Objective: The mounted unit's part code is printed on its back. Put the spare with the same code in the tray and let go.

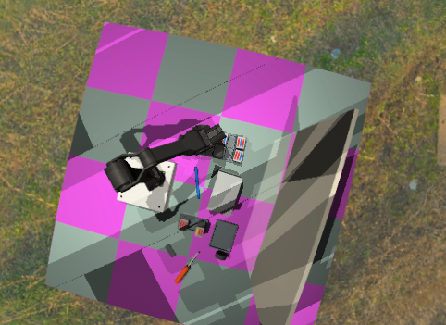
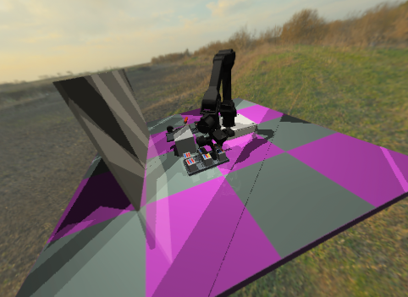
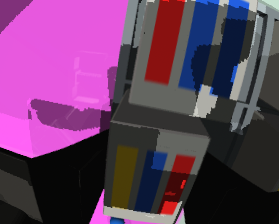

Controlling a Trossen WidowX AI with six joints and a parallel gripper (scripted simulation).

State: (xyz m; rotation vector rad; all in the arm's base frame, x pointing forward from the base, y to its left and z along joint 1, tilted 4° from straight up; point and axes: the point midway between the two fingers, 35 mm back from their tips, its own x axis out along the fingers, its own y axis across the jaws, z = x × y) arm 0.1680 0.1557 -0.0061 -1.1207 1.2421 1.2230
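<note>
Now: the dark tray 150 mm ahead of my gripper tip, 370 mm to the right of it and 10 mm below it. The rest, counted from my gripper tip: blue pen (150 mm to the right, 10 mm below); then grey spare block (20 mm above); then rack (80 mm ahead, 20 mm to the left, 10 mm below).
</note>
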